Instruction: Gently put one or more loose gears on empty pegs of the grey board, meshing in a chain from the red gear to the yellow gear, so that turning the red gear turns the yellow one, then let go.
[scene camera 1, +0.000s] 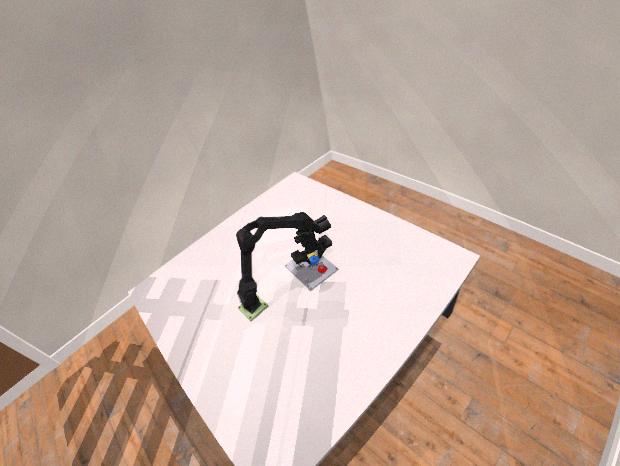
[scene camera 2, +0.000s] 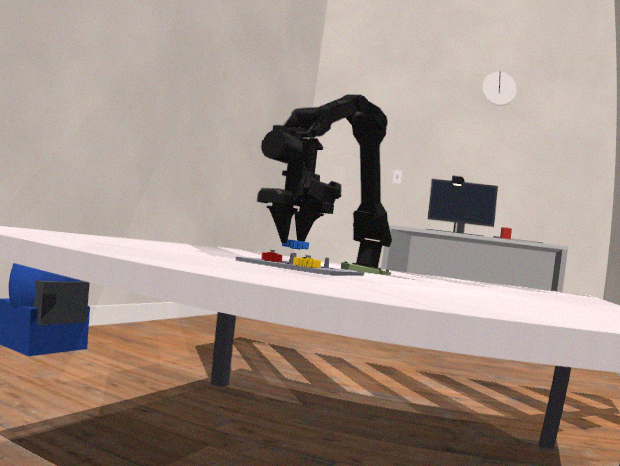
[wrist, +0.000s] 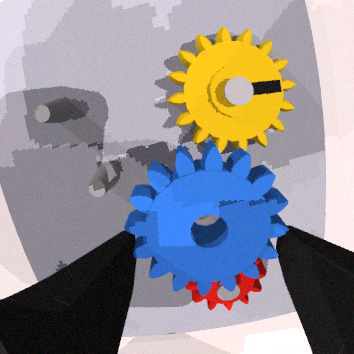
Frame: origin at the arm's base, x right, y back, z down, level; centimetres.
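Where they show: gripper, fingertip midpoint: (scene camera 1: 314, 261) (scene camera 2: 292, 244) (wrist: 207, 240); arm's base at its link origin: (scene camera 1: 252, 305) (scene camera 2: 366, 267).
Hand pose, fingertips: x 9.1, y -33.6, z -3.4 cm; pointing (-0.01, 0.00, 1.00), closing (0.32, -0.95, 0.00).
Observation:
Each offset is from my fingertips to the top centre of the thing. Level surfaces: height alone.
My gripper (scene camera 1: 310, 256) (scene camera 2: 294, 242) (wrist: 207, 240) is shut on a blue gear {dx -0.8, dy -0.2, dz -0.8 cm} (scene camera 1: 313, 259) (scene camera 2: 296, 245) (wrist: 175, 225), held roughly level a little above the grey board {dx -2.0, dy +1.6, dz +1.7 cm} (scene camera 1: 306, 281) (scene camera 2: 345, 273) (wrist: 125, 50). A light grey patch shows through its hole in the wrist view; I cannot tell if it is a peg top. The yellow gear {dx -4.4, dy -2.9, dz +2.1 cm} (scene camera 2: 306, 262) (wrist: 255, 115) sits on a board peg. The red gear {dx +4.0, dy +0.1, dz +2.2 cm} (scene camera 1: 322, 269) (scene camera 2: 271, 257) (wrist: 254, 281) sits on another, partly hidden under the blue gear in the wrist view. Two bare pegs {dx -6.4, dy +4.6, dz +1.8 cm} (wrist: 42, 113) {dx -2.7, dy +3.6, dz +1.8 cm} (wrist: 97, 187) stand at the left there.
The board lies on the white table {dz +4.7 cm} (scene camera 1: 390, 270) (scene camera 2: 150, 260). The arm's green base plate (scene camera 1: 252, 309) (scene camera 2: 350, 268) is near the board. A desk with a monitor (scene camera 2: 462, 202) and a red cup (scene camera 2: 505, 233) stands in the background.

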